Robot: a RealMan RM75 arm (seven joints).
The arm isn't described. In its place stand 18 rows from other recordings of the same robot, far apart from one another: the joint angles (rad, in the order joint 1, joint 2, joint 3, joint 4, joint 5, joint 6, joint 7), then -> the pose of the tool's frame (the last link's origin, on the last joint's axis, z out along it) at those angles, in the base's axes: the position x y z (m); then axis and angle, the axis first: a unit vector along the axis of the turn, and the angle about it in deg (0 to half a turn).
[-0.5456, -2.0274, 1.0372, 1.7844, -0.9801, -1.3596, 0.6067] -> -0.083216, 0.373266, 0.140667, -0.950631, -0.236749, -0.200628, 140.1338
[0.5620, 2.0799, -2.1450, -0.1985, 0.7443, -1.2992, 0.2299] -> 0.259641, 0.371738, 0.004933, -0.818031, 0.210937, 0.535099, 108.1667
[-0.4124, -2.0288, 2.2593, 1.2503, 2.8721, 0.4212, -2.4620] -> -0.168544, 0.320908, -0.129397, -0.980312, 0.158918, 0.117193, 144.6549
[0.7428, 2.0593, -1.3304, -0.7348, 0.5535, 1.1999, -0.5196] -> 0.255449, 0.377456, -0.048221, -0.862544, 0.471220, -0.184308, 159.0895
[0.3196, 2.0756, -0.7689, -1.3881, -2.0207, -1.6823, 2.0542] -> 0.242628, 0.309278, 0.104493, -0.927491, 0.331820, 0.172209, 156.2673
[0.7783, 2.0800, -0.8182, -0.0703, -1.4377, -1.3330, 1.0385] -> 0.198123, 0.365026, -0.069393, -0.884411, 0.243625, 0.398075, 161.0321
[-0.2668, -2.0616, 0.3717, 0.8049, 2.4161, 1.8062, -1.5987] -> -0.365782, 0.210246, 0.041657, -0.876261, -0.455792, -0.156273, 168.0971
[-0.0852, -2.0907, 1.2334, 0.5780, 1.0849, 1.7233, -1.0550] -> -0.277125, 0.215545, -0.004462, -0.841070, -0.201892, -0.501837, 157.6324
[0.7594, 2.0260, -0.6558, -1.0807, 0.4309, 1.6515, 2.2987] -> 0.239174, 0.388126, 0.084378, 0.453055, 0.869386, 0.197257, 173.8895
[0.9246, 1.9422, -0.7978, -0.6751, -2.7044, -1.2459, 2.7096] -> 0.231279, 0.449091, 0.049783, -0.799849, 0.599381, -0.031368, 149.4209
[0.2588, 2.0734, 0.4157, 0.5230, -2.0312, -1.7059, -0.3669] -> 0.244569, 0.248433, -0.022224, -0.832139, 0.023795, 0.554056, 96.8392
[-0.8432, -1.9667, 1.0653, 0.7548, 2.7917, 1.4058, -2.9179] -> -0.255813, 0.405421, 0.029675, -0.754937, -0.628816, 0.186175, 151.6924
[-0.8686, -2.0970, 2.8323, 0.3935, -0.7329, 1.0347, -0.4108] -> -0.112625, 0.346548, -0.139637, -0.913688, -0.084016, -0.397638, 155.8194
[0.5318, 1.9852, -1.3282, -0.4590, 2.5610, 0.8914, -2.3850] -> 0.264800, 0.417430, 0.038808, -0.893696, 0.229692, 0.385421, 121.8286
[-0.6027, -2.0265, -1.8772, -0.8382, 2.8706, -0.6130, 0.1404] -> -0.301941, 0.436129, 0.037798, -0.833240, -0.551597, 0.038098, 119.4618
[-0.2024, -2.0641, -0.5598, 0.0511, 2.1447, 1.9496, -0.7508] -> -0.335422, 0.201006, 0.047772, -0.715896, -0.242783, -0.654637, 120.6134
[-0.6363, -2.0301, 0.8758, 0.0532, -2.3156, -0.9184, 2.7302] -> -0.319385, 0.392012, -0.007212, -0.921673, -0.282640, -0.265770, 115.6051
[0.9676, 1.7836, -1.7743, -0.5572, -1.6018, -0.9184, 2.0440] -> 0.160414, 0.458463, -0.007238, -0.973133, 0.230241, 0.000717, 158.6192
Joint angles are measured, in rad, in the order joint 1, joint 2, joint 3, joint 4, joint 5, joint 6, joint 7. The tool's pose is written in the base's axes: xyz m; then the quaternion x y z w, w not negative. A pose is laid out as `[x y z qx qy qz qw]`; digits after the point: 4 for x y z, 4 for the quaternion.
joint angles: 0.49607 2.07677 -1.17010 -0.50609 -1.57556 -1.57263 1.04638
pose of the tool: [0.2276 0.2928 -0.0541 -0.9481 0.0702 0.3071 0.0439]
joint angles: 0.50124 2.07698 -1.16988 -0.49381 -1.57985 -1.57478 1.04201
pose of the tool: [0.2278 0.2919 -0.0558 -0.9484 0.0710 0.3065 0.0399]
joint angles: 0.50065 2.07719 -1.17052 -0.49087 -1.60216 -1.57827 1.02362
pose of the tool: [0.2300 0.2890 -0.0578 -0.9518 0.0621 0.2984 0.0345]
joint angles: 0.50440 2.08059 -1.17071 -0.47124 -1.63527 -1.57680 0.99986
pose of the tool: [0.2335 0.2840 -0.0635 -0.9560 0.0566 0.2867 0.0246]
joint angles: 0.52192 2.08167 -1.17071 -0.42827 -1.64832 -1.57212 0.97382
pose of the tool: [0.2348 0.2814 -0.0694 -0.9576 0.0557 0.2821 0.0164]
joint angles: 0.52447 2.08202 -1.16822 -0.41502 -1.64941 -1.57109 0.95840
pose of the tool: [0.2357 0.2803 -0.0708 -0.9576 0.0537 0.2824 0.0170]
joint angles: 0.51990 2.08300 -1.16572 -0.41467 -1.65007 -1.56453 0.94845
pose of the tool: [0.2374 0.2800 -0.0712 -0.9580 0.0524 0.2810 0.0220]
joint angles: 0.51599 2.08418 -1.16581 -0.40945 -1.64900 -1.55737 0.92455
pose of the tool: [0.2393 0.2790 -0.0724 -0.9586 0.0463 0.2795 0.0277]
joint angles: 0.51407 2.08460 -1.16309 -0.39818 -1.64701 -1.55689 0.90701
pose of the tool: [0.2408 0.2774 -0.0733 -0.9582 0.0447 0.2810 0.0303]
